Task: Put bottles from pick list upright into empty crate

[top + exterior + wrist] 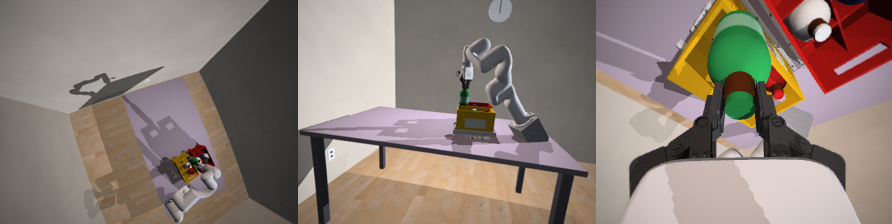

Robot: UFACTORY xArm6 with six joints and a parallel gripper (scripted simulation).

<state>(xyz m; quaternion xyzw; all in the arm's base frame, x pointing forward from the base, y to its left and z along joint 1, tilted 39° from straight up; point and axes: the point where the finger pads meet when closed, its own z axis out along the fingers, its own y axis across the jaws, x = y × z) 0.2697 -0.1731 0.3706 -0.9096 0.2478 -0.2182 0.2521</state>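
Now: hand 7 cm above the green-label bottle. From my hand the other things lie so: red crate 25 cm below, 18 cm to the right, 4 cm behind; then white bottle 25 cm below, 9 cm behind; then yellow crate 25 cm below, 11 cm behind, 4 cm to the left.
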